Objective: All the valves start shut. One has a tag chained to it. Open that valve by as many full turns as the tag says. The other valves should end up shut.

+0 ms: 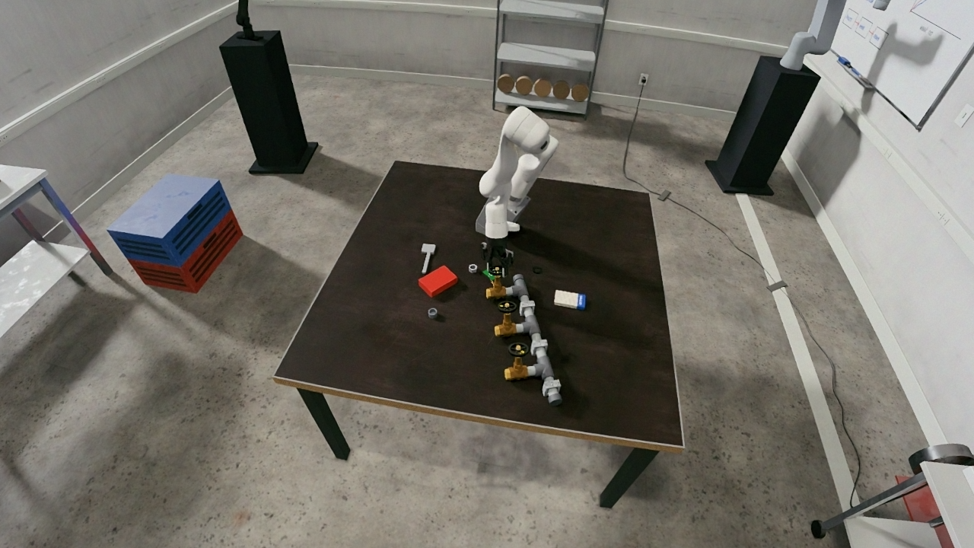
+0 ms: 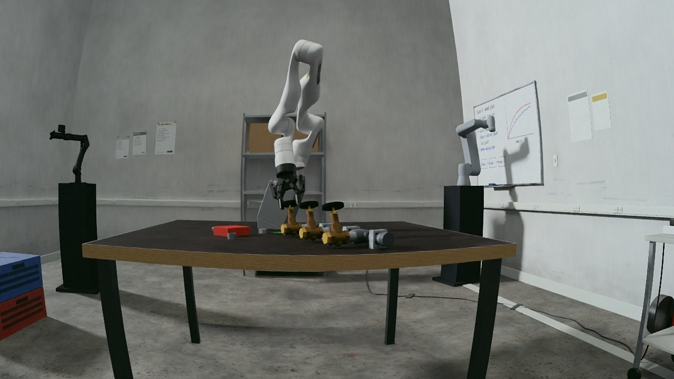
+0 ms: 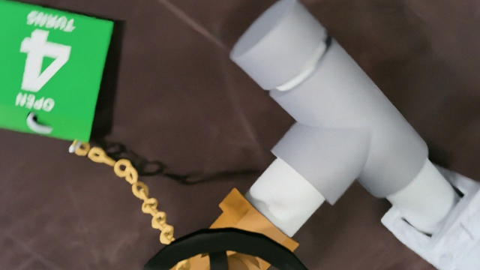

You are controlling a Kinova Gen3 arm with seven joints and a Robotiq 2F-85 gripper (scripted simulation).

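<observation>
My hand is 110 mm above the green tag, 90 mm past it and 20 mm to the left of it. The rest, counted from my hand: white-and-blue box 270 mm to the left, 110 mm below, 40 mm ahead; then red block 220 mm to the right, 100 mm below, 30 mm behind; then small grey ring 220 mm to the right, 120 mm ahead, 110 mm below.
</observation>
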